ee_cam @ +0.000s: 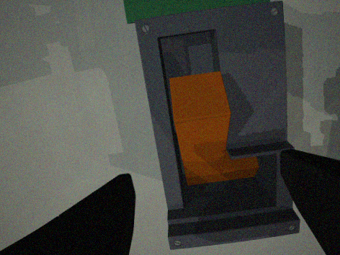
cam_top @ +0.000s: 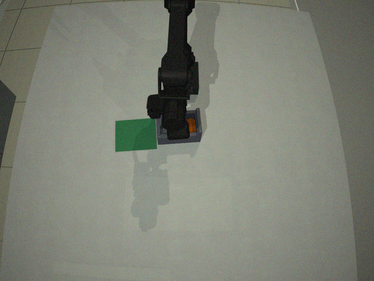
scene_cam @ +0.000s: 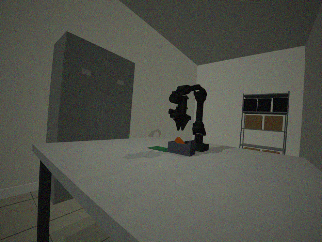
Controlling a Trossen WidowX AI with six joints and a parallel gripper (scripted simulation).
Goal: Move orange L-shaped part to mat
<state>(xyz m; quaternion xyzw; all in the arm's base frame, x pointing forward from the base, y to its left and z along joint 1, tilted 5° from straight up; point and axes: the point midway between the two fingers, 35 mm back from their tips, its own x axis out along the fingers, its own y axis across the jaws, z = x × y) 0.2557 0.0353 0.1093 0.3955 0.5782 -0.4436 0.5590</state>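
My gripper tip is now 10 cm above the orange L-shaped part, 3 cm to the right of it and 3 cm past it.
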